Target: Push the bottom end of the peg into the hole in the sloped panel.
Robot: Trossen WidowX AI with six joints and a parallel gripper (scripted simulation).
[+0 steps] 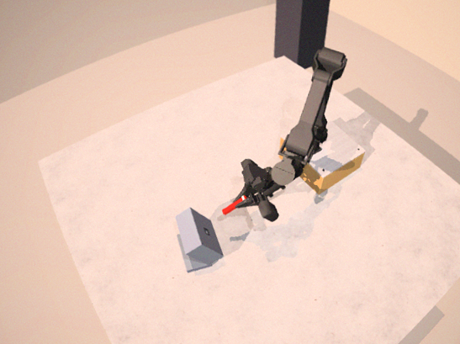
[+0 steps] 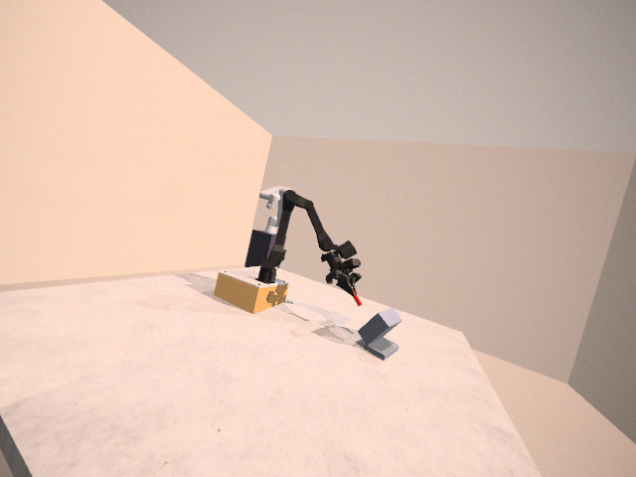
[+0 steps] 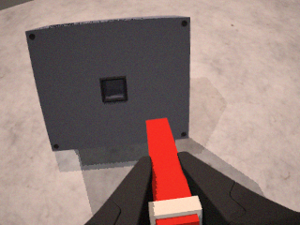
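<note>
Right now the grey sloped panel is 120 mm ahead of my gripper tip, 10 mm to the right of it and 70 mm below it. The rest, counted from my gripper tip: red peg (10 mm behind, 10 mm above).
</note>
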